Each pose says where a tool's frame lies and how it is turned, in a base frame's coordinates. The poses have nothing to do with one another.
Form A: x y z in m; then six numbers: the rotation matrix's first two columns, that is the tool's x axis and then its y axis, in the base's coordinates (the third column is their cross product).
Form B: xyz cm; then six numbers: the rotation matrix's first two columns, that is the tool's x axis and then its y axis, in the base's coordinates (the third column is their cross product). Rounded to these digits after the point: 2 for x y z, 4 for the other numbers.
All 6 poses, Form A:
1: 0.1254, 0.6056, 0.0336, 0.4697, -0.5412, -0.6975, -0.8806, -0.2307, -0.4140
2: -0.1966, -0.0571, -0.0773, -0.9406, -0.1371, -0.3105, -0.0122, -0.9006, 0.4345
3: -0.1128, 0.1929, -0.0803, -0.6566, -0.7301, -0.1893, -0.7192, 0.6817, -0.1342
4: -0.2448, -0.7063, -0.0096, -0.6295, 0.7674, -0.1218, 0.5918, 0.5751, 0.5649
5: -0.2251, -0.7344, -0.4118, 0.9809, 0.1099, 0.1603, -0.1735, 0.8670, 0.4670
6: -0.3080, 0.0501, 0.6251, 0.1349, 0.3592, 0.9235, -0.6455, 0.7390, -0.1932
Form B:
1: 12.54, 60.56, 3.36, 0.4697, -0.5412, -0.6975, -0.8806, -0.2307, -0.4140
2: -19.66, -5.71, -7.73, -0.9406, -0.1371, -0.3105, -0.0122, -0.9006, 0.4345
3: -11.28, 19.29, -8.03, -0.6566, -0.7301, -0.1893, -0.7192, 0.6817, -0.1342
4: -24.48, -70.63, -0.96, -0.6295, 0.7674, -0.1218, 0.5918, 0.5751, 0.5649
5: -22.51, -73.44, -41.18, 0.9809, 0.1099, 0.1603, -0.1735, 0.8670, 0.4670
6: -30.80, 5.01, 62.51, 0.1349, 0.3592, 0.9235, -0.6455, 0.7390, -0.1932
